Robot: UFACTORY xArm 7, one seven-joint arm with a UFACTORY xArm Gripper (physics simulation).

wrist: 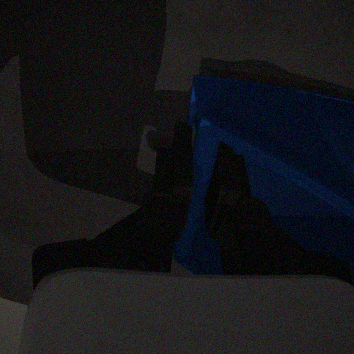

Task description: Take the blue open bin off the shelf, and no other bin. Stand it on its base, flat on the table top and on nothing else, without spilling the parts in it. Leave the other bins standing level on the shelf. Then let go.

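Frame: origin at the arm's base, x ahead, y left, z up, level; centimetres.
Seen in the pictures: gripper, fingertip midpoint: (197, 147).
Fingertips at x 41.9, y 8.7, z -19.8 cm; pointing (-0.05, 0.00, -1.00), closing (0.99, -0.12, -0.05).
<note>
A point is followed by its place in that frame.
The blue open bin (285, 115) {x 45.3, y 11.6, z -18.5 cm} fills the right side of the dim wrist view and runs out of frame. My gripper (197, 147) {x 41.9, y 8.7, z -19.8 cm} is shut on the bin's near wall, with one dark finger outside it at the left and the other inside it at the right. The parts in the bin cannot be made out. The bin's base is hidden, so I cannot tell whether it touches anything below. The shelf and the other bins cannot be made out in this view.
A grey surface (260, 30) {x 45.0, y 13.4, z -23.7 cm} shows beyond the bin, with a dark shadow edge along the bin's far side. Broad dark shadows cover the upper left. A small paler patch lies just left of the fingers. The grey gripper body fills the bottom.
</note>
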